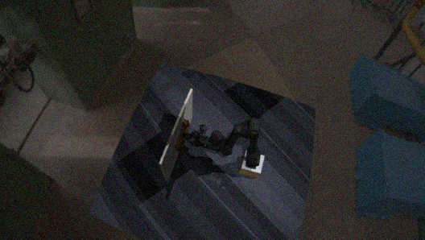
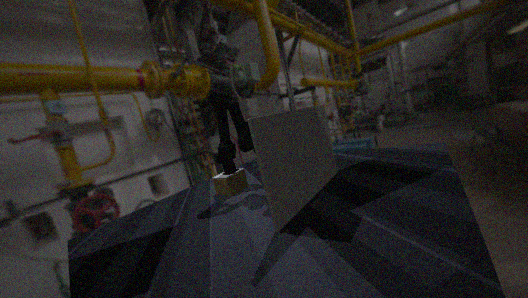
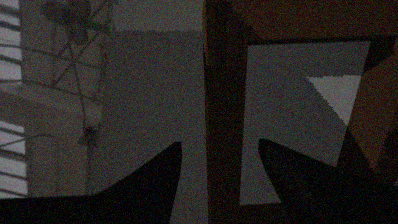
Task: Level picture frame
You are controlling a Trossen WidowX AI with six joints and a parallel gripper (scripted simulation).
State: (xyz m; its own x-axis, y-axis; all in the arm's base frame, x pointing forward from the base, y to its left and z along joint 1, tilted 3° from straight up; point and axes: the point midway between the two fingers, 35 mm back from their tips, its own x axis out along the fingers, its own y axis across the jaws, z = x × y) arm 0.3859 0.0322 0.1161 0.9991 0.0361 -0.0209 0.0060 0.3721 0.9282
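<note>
Now: the picture frame 10 mm ahead of my gripper tip, 20 mm to the right of it and 50 mm below it. From my gripper tip the other things lie so: wall panel 20 mm ahead, 10 mm to the right, 60 mm below.
</note>
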